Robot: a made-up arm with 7 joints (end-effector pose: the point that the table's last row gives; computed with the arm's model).
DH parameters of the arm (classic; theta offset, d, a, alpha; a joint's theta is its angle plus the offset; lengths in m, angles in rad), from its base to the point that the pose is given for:
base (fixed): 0 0.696 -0.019 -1.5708
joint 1: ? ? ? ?
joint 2: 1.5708 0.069 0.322 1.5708
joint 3: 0 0.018 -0.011 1.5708
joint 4: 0 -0.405 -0.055 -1.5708
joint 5: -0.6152 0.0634 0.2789 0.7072
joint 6: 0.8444 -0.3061 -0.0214 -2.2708
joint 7: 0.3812 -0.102 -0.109 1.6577
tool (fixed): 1.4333 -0.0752 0 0
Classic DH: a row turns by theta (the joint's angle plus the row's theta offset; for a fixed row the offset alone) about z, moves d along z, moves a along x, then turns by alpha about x.
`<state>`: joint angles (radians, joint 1 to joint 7).
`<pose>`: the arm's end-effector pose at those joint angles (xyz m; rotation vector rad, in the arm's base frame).
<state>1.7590 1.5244 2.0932 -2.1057 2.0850 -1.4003 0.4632</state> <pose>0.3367 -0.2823 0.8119 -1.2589 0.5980 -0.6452</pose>
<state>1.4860 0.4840 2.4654 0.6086 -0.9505 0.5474 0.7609</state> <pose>-0.0835 -0.1587 0.6784 1.3062 0.6346 0.9143</pose>
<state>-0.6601 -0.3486 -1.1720 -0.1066 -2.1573 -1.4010 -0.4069</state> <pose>0.0908 -0.5435 0.9833 -0.6336 0.0019 1.5442</pose>
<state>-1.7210 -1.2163 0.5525 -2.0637 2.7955 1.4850 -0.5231</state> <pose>-0.4806 0.4337 1.2998 0.9175 1.0080 -0.3506</pose>
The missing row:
joint 1: -1.5708 -0.049 0.153 -1.5708
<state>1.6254 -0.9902 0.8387 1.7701 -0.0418 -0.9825 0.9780</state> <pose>0.2453 0.0697 0.3251 0.2771 0.8992 1.3192</pose>
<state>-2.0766 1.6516 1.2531 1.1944 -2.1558 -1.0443 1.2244</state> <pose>-0.1345 0.1320 0.7524 -1.7852 -0.2698 -0.3550</pose>
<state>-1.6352 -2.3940 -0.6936 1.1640 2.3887 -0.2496 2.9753</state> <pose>-0.9325 0.3273 1.3177 1.8344 -1.6364 -1.4313</pose>
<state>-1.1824 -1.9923 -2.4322 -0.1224 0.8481 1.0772 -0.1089</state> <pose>-0.8838 -0.0631 0.4239 -1.1523 -0.7554 -2.4190</pose>
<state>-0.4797 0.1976 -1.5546 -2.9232 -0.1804 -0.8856 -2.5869</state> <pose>0.2409 -0.5936 1.0738 1.2193 -0.4818 -0.6997</pose>
